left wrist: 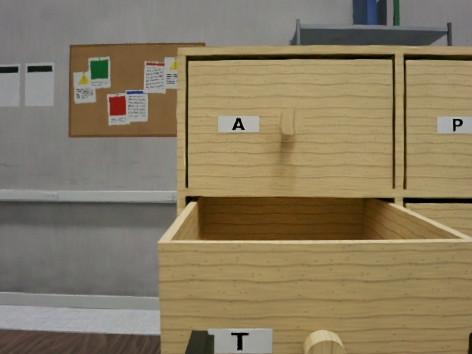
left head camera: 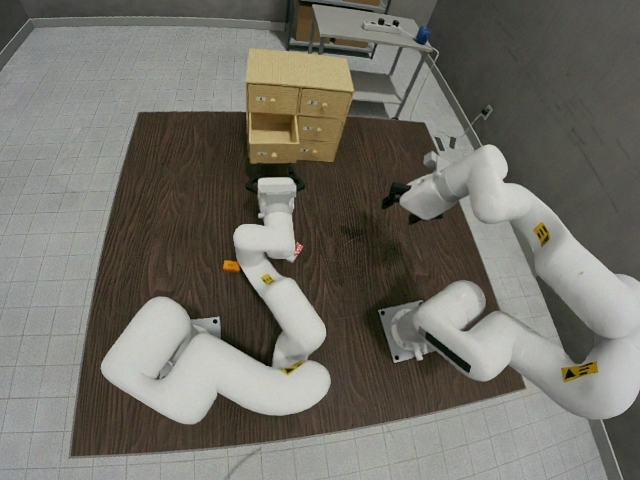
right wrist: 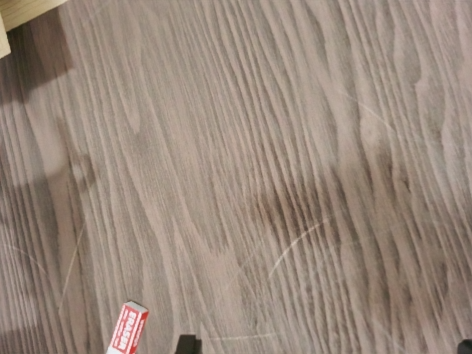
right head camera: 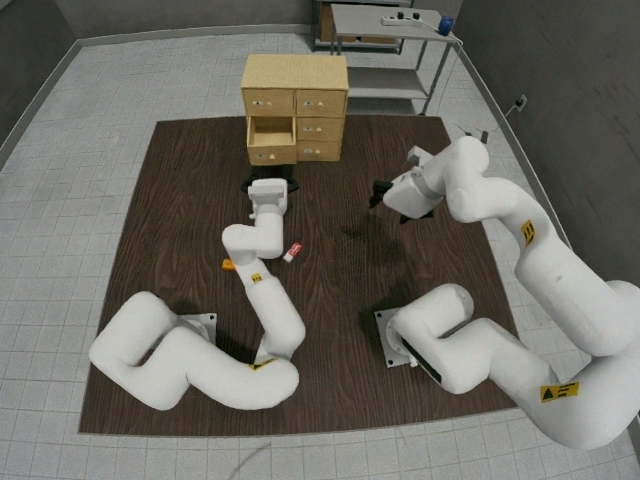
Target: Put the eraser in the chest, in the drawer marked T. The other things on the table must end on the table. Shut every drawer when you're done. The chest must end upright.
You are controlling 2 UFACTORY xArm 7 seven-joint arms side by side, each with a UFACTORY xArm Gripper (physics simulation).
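Frame: origin at the left arm's base, x ahead, y left, z up, level; millimetres.
Where they show: left gripper, fingertip midpoint: (left head camera: 274,165) (right head camera: 270,167); right gripper, fingertip midpoint: (left head camera: 396,212) (right head camera: 386,211); right arm's base, link origin: (left head camera: 409,329).
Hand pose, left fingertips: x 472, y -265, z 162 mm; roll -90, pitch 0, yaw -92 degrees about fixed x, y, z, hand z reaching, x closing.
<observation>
Things, the pixels of their centre, and the offset from my left fingertips.
- light wood chest, body centre: (left head camera: 294,109) (right head camera: 296,110) dx +267, dy -96, dz -3 mm
- white eraser, body centre: (right wrist: 126,337) (left head camera: 294,252) (right head camera: 292,252) dx -218, dy -49, dz -156 mm
- small orange block, body centre: (left head camera: 232,266) (right head camera: 231,265) dx -247, dy +142, dz -154 mm
- Drawer A, body centre: (left wrist: 285,133) (left head camera: 273,83) (right head camera: 271,87) dx +264, dy -16, dz +99 mm
The light wood chest (left head camera: 299,69) (right head camera: 294,72) stands upright at the back of the table. Its drawer T (left head camera: 286,151) (right head camera: 284,155) (left wrist: 300,285), left column, middle row, is pulled out, and no object shows inside. My left gripper (left head camera: 273,173) (right head camera: 270,173) (left wrist: 335,345) is wide open in front of that drawer, its fingers on either side of the knob and apart from it. The red and white eraser (left head camera: 296,251) (right head camera: 292,252) (right wrist: 128,327) lies on the table, partly hidden by the left arm in the left head camera. My right gripper (left head camera: 400,211) (right head camera: 388,212) (right wrist: 327,346) is open, above the table at the right.
A small orange block (left head camera: 231,266) (right head camera: 227,265) lies on the table left of the left arm. Drawer A (left wrist: 320,165) above T is shut, and the right column's drawers look shut. The bottom left drawer is hidden behind T. The left forearm passes between orange block and eraser.
</observation>
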